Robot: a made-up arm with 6 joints. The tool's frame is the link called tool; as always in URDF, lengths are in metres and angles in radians. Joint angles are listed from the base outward. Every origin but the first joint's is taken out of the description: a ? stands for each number. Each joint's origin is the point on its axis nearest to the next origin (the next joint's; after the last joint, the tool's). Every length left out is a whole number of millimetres.
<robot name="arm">
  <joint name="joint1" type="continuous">
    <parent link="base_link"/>
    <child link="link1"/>
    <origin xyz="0.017 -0.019 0.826" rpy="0 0 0"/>
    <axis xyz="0 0 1"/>
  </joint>
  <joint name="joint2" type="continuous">
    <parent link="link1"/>
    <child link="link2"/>
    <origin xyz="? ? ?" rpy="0 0 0"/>
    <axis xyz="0 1 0"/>
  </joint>
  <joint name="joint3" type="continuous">
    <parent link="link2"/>
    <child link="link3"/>
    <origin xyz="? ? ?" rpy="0 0 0"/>
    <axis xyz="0 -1 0"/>
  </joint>
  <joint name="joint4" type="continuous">
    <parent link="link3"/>
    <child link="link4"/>
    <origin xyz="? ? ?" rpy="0 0 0"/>
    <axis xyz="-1 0 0"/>
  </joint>
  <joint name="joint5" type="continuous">
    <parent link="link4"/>
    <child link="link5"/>
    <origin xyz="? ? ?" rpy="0 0 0"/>
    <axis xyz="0 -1 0"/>
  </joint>
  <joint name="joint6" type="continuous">
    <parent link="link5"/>
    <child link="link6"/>
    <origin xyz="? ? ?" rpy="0 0 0"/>
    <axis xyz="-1 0 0"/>
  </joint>
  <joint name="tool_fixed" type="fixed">
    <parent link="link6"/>
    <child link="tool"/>
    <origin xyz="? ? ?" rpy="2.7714 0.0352 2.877"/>
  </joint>
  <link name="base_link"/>
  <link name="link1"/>
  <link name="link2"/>
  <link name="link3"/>
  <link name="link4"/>
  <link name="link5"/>
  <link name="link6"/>
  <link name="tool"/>
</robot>
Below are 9 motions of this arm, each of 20 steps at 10 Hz.
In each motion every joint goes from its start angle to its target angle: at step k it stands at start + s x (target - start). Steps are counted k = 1, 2, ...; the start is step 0. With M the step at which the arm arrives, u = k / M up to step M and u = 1 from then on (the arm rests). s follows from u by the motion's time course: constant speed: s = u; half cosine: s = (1 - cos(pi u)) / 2; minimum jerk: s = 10 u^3 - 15 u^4 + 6 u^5.
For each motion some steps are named. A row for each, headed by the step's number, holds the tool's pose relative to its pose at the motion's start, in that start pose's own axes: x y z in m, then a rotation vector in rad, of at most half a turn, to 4 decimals.
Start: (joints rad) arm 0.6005 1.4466 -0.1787 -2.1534 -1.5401 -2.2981
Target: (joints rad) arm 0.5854 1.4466 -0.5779 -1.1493 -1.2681 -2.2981
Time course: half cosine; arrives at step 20
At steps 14, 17, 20:
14: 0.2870 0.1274 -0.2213 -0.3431 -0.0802 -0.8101
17: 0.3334 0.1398 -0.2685 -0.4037 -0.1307 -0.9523
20: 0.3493 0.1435 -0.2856 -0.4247 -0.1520 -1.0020

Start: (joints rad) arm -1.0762 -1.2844 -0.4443 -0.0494 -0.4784 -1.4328
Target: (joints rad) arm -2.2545 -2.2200 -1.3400 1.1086 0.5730 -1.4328
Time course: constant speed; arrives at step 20
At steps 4, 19, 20:
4: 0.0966 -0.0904 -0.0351 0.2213 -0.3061 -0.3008
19: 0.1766 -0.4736 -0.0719 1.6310 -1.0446 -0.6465
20: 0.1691 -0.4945 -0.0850 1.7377 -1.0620 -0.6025

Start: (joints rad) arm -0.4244 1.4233 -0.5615 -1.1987 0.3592 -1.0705
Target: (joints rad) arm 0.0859 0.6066 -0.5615 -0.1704 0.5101 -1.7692
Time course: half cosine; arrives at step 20
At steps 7, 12, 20:
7: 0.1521 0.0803 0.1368 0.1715 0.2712 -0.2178
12: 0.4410 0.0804 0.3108 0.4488 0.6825 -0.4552
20: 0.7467 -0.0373 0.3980 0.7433 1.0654 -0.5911

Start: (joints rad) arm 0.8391 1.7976 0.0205 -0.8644 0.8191 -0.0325
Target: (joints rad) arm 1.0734 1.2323 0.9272 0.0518 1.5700 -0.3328
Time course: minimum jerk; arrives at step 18
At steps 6, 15, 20:
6: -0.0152 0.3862 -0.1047 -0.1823 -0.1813 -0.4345
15: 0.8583 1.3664 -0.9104 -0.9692 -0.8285 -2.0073
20: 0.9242 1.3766 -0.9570 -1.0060 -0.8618 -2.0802

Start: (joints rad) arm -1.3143 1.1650 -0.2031 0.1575 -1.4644 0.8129
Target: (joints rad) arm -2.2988 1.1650 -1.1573 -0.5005 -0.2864 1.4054
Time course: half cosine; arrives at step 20
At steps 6, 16, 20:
6: -0.2949 0.0066 0.1317 -0.0390 -0.1970 -0.2652
16: -0.7640 0.6488 0.4978 -0.5542 -0.6574 -0.8101
20: -0.7438 0.7594 0.5373 -0.6349 -0.6646 -0.8480

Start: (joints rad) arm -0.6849 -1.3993 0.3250 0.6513 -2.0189 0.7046
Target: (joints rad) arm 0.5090 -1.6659 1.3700 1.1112 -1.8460 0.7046
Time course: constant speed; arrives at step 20
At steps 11, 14, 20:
11: -0.6081 -0.6817 0.7269 -0.6864 -0.3866 -0.3681
14: -0.9383 -0.7132 0.9325 -0.9087 -0.3741 -0.4835
20: -1.6240 -0.4790 1.2955 -1.3374 -0.1759 -0.7101

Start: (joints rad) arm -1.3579 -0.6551 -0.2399 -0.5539 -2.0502 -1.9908
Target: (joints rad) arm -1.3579 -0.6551 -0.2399 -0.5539 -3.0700 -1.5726
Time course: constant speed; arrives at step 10
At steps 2, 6, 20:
2: 0.0079 -0.0036 -0.0057 0.0674 -0.1559 0.1405
6: 0.0273 -0.0065 -0.0129 0.2085 -0.4294 0.4556
20: 0.0480 -0.0028 -0.0138 0.3468 -0.6454 0.8140

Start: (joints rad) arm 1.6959 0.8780 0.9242 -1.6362 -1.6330 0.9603
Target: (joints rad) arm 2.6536 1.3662 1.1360 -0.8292 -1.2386 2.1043
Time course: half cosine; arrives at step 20
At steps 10, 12, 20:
10: -0.7729 -0.0650 0.3453 0.6087 0.3794 -0.0462
12: -0.9831 -0.0362 0.5177 0.8369 0.5016 -0.1328
20: -1.3523 0.0949 0.9984 1.3818 0.7401 -0.4735

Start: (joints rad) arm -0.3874 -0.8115 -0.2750 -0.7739 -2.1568 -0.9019
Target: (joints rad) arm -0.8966 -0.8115 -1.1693 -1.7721 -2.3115 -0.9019
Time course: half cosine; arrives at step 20
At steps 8, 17, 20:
8: -0.2721 0.0010 -0.2393 -0.0241 0.4531 -0.0220
17: -0.8206 -0.1390 -0.4353 -0.0506 1.1914 -0.4267
20: -0.8711 -0.1523 -0.4365 -0.0507 1.2484 -0.4858

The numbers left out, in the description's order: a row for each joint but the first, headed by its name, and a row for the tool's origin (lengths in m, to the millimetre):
joint2: 0.029 0.001 0
joint3: -0.005 0 0.776
joint4: 1.117 0 0.011
joint5: 0 -0.143 0.004
joint6: 0.02 0 -0.017
tool: 0 -0.029 -0.004

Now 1 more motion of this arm.
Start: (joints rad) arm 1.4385 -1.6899 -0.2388 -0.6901 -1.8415 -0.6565
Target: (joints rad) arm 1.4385 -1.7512 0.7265 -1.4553 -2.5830 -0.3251
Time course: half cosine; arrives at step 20
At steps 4, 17, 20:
4: 0.0794 0.0015 0.0569 0.1175 0.0134 -0.0439
17: 0.5680 -0.2577 0.7472 1.3784 -0.2009 -0.0938
20: 0.5803 -0.2897 0.7978 1.4620 -0.2352 -0.0692

